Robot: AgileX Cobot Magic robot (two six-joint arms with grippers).
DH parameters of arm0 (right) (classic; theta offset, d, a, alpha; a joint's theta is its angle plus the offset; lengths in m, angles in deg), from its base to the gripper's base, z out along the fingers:
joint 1: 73.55 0.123 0 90
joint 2: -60.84 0 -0.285 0
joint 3: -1.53 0 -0.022 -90
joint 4: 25.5 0.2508 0 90
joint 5: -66.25 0 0.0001 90
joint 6: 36.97 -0.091 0 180
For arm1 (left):
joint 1: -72.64 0.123 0 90
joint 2: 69.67 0 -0.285 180
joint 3: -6.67 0 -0.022 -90
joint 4: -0.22 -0.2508 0 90
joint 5: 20.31 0 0.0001 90
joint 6: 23.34 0.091 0 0
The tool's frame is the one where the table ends.
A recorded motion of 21 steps. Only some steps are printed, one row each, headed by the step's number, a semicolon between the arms.
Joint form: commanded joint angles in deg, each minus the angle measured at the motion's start. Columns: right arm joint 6, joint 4, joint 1, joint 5, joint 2, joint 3; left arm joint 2, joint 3, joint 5, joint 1, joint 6, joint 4.
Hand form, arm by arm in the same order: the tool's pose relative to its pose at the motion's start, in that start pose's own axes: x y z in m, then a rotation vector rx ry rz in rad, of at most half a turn. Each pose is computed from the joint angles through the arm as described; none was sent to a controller.
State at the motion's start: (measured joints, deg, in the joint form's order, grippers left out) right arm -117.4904 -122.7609 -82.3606 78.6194 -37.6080 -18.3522; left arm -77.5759 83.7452 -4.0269 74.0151 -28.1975 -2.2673
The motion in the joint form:
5: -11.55 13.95 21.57 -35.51 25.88 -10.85; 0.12 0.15 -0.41 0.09 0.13 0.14
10: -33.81 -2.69 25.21 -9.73 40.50 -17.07; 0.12 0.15 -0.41 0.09 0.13 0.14
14: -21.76 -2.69 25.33 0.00 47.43 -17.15; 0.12 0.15 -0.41 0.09 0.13 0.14
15: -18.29 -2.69 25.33 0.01 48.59 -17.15; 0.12 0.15 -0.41 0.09 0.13 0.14
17: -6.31 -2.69 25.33 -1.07 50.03 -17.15; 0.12 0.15 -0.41 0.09 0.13 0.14
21: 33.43 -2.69 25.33 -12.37 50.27 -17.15; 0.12 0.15 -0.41 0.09 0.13 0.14
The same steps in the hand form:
5: -0.0280 0.0591 -0.1215 0.2808 -0.2326 0.3285; 0.0001 0.0000 0.0001 -0.0003 -0.0066 -0.0004
10: -0.0251 0.1046 -0.1843 -0.2485 -0.4059 0.3488; 0.0001 0.0000 0.0001 -0.0003 -0.0066 -0.0004
14: -0.0261 0.1136 -0.2227 -0.3649 -0.5242 0.0989; 0.0001 0.0000 0.0001 -0.0003 -0.0066 -0.0004
15: -0.0262 0.1126 -0.2287 -0.3472 -0.5551 0.0398; 0.0001 0.0000 0.0001 -0.0003 -0.0066 -0.0004
17: -0.0265 0.1097 -0.2356 -0.2646 -0.6140 -0.1562; 0.0001 0.0000 0.0001 -0.0003 -0.0066 -0.0004
21: -0.0287 0.0919 -0.2342 0.1453 -0.6213 -0.7663; 0.0001 0.0000 0.0001 -0.0003 -0.0066 -0.0004

